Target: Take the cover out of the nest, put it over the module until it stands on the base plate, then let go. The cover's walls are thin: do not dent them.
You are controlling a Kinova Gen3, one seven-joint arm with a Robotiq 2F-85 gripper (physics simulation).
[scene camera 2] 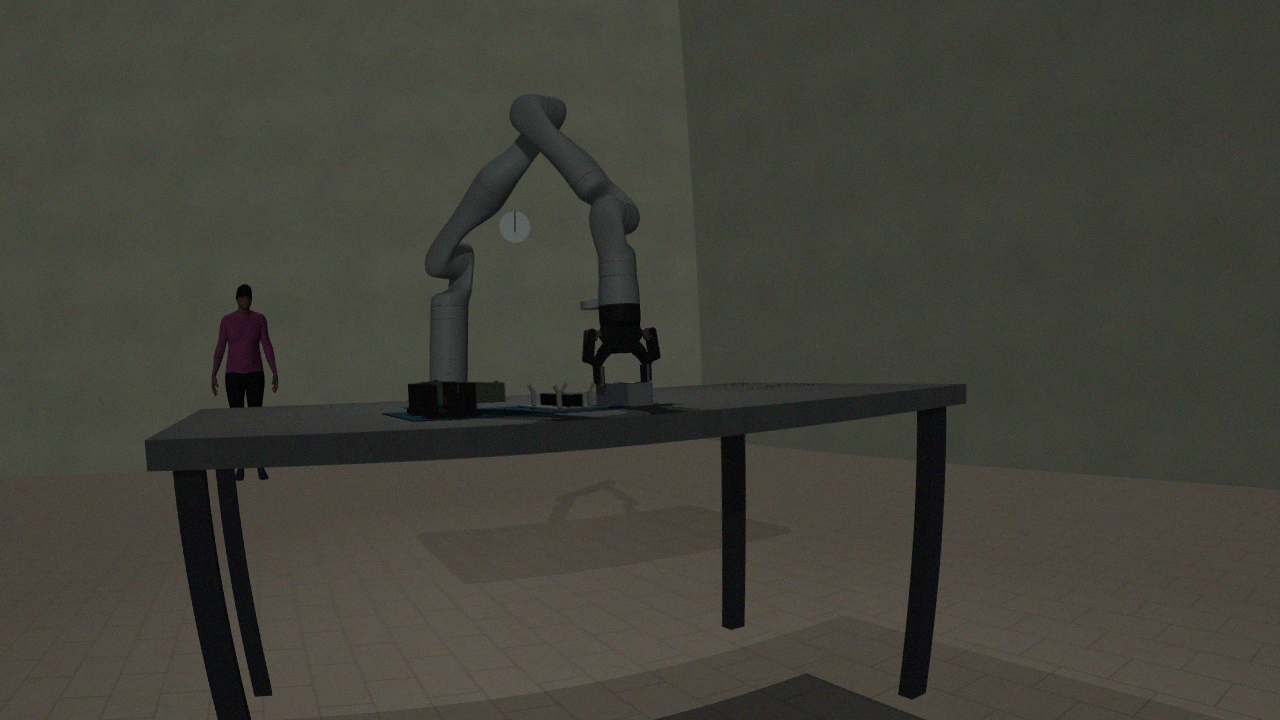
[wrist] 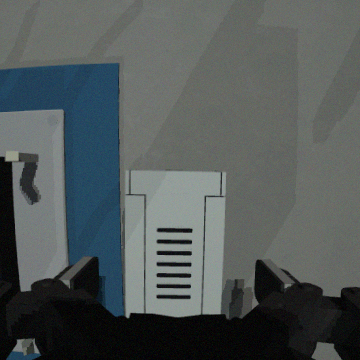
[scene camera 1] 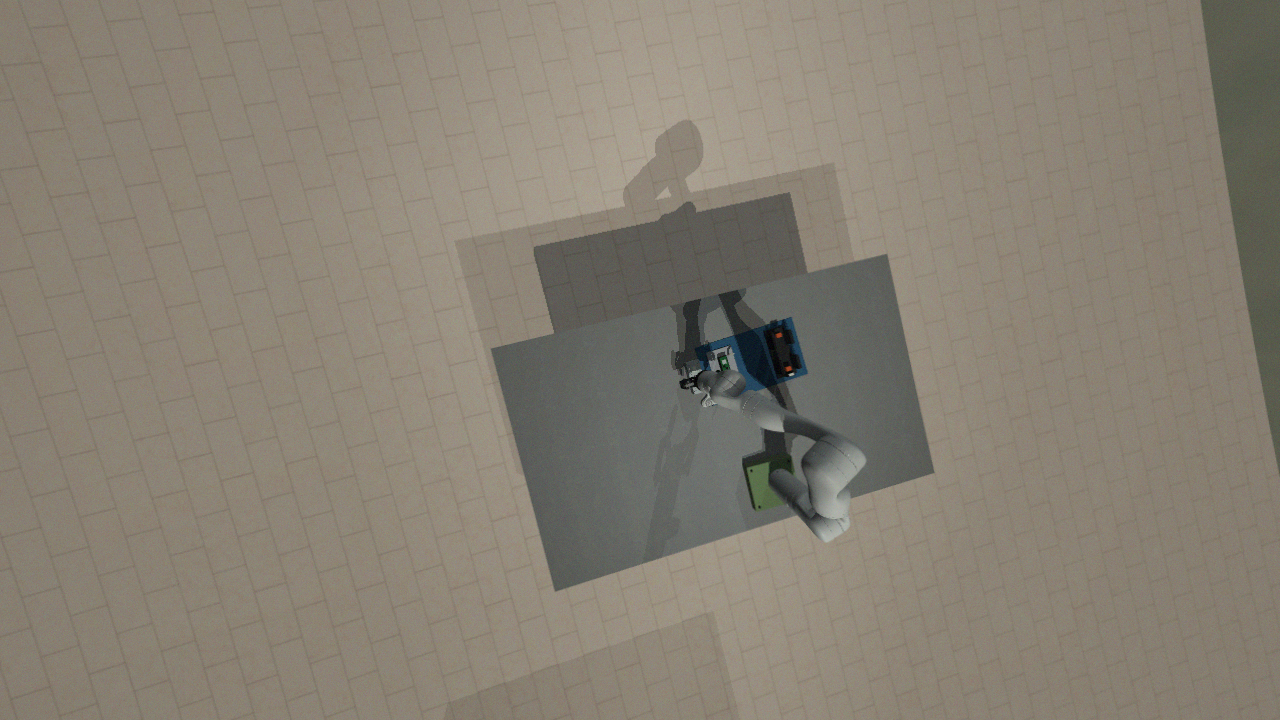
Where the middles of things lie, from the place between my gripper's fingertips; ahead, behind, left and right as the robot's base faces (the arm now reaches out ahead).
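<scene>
The grey cover (wrist: 173,240) is there for me to see, 1 cm below my hand.
</scene>
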